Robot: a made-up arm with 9 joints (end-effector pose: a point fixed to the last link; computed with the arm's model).
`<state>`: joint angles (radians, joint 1 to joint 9).
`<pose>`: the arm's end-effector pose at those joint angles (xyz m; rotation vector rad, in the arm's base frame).
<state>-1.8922 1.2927 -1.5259 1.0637 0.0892 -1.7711 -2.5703 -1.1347 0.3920</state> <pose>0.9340 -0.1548 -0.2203 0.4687 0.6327 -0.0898</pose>
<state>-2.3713 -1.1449 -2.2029 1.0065 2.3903 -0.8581 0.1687 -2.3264 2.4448</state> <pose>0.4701 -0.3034 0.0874 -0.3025 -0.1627 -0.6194</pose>
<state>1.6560 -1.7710 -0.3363 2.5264 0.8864 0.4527 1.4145 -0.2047 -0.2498</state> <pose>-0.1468 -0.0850 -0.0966 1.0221 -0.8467 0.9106</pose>
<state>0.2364 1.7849 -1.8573 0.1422 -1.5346 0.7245 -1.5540 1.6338 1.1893</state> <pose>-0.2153 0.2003 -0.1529 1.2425 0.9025 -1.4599</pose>
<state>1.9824 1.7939 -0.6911 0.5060 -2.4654 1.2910 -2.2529 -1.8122 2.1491</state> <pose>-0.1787 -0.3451 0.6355 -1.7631 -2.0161 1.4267</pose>
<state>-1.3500 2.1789 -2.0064 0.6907 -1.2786 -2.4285 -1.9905 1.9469 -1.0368</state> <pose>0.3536 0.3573 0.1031 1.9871 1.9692 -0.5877</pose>
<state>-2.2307 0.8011 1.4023 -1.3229 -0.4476 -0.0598 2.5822 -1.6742 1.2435</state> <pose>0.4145 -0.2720 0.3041 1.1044 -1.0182 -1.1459</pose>
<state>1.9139 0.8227 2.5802 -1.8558 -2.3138 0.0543 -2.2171 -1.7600 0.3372</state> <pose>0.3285 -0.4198 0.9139 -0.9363 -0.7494 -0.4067</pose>
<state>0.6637 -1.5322 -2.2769 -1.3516 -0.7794 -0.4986 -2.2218 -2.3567 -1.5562</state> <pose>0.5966 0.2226 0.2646 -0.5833 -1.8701 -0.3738</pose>
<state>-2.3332 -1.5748 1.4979 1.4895 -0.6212 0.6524 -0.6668 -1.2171 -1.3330</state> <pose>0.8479 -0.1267 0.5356 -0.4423 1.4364 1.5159</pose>
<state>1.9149 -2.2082 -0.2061 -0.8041 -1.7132 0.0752 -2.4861 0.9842 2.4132</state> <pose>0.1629 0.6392 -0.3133 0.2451 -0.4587 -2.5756</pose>
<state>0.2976 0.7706 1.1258 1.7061 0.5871 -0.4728 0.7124 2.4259 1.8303</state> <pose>0.4062 0.3669 -0.1504 0.3243 -2.4830 0.3862</pose>
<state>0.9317 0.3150 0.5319 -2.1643 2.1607 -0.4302 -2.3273 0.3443 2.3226</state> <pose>0.5313 0.5968 -1.0397 1.5051 -1.3066 -0.3292</pose>
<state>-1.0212 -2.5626 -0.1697 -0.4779 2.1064 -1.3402 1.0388 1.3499 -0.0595</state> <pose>-0.1300 0.4634 0.5661 -1.9606 -0.0269 0.6555</pose>
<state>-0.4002 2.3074 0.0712 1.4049 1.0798 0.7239 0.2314 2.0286 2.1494</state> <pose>0.3254 0.3243 0.2316 -1.6337 -1.9136 -0.0478</pose>
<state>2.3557 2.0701 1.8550 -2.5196 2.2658 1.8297 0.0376 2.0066 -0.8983</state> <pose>-0.5260 -0.2819 -0.3022 -1.0833 -1.6438 -1.8049</pose>
